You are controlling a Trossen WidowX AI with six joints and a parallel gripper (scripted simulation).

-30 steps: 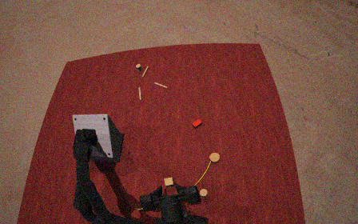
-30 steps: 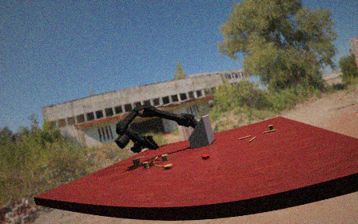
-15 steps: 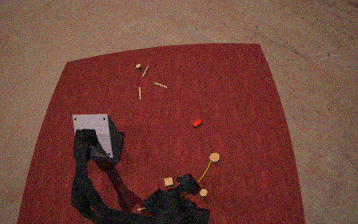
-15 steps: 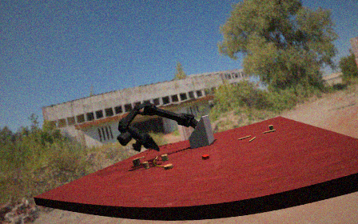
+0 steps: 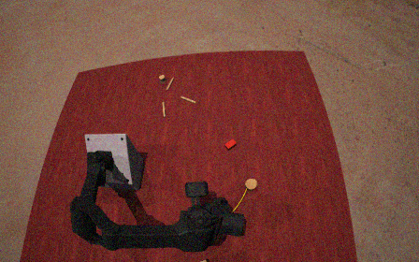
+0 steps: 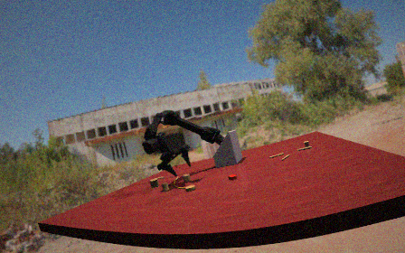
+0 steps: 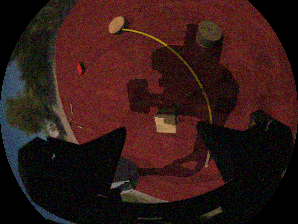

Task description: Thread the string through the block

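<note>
My gripper tip is now 10 cm to the left of the thin wooden stick, 7 cm past it and 5 cm above it. From my gripper tip the other things lie so: red cube: 26 cm to the left, 9 cm ahead, 5 cm below; round wooden button: 16 cm ahead, 11 cm to the left, 5 cm below.
</note>
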